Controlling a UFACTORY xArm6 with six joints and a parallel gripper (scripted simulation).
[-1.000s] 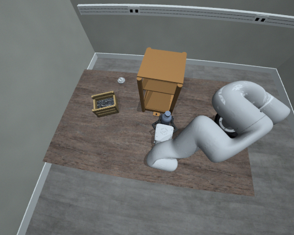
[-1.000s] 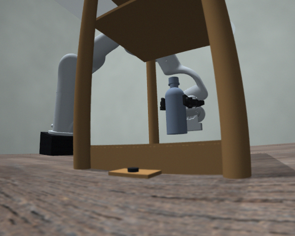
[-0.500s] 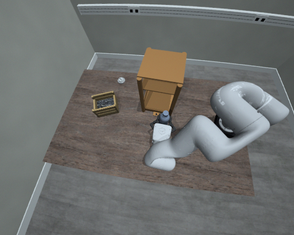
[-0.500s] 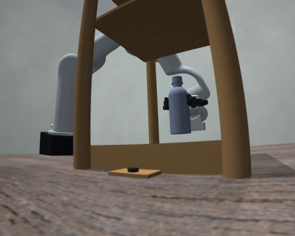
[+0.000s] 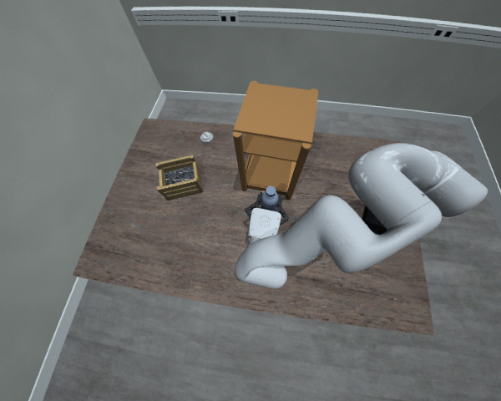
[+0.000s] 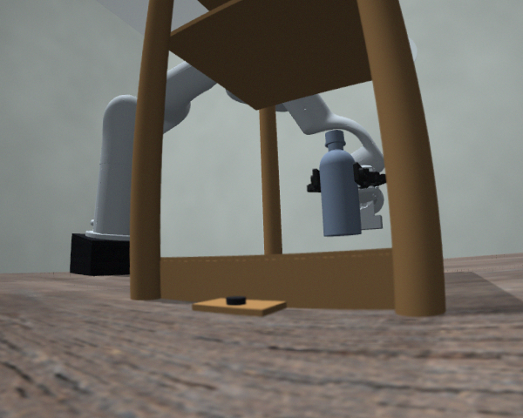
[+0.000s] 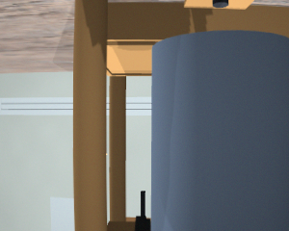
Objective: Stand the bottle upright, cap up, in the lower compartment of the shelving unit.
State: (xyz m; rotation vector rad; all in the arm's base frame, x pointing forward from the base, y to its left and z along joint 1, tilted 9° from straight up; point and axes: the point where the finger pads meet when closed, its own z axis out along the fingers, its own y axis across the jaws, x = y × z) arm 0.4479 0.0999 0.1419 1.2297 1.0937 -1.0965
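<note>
The shelving unit is 21 cm to the right of my hand, 3 cm ahead of it and 3 cm above it. From my hand the other things lie so: white ball: 40 cm ahead, 33 cm to the right, 14 cm below; bottle: 1 cm above.
</note>
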